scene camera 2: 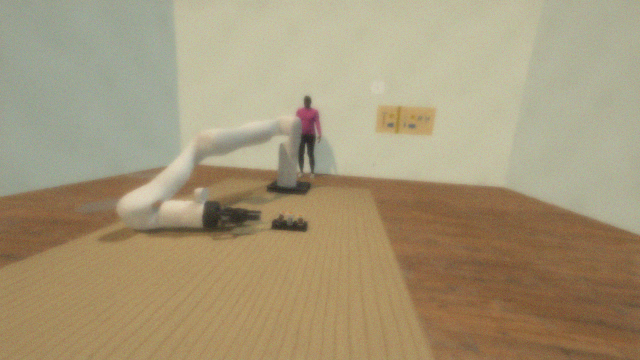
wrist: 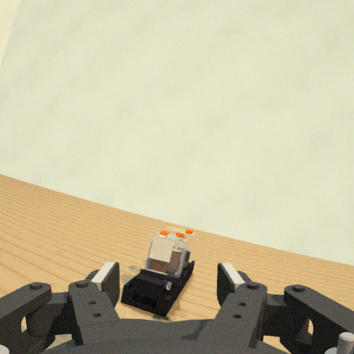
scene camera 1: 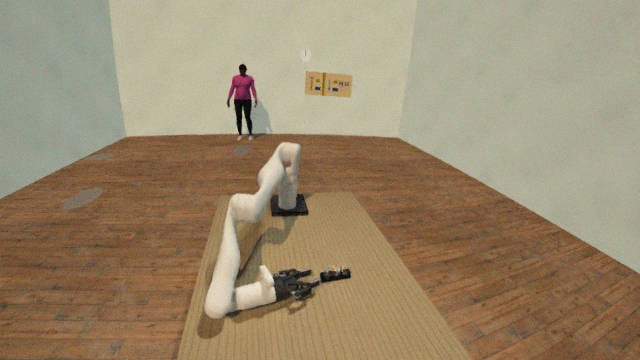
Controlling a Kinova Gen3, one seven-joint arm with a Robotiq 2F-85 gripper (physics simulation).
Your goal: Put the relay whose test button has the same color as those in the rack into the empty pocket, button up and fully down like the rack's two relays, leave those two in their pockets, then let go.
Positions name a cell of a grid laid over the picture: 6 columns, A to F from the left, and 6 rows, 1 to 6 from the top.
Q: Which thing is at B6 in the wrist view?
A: The gripper.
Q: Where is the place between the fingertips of the gripper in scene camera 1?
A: C5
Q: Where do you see a black rack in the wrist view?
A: At C5
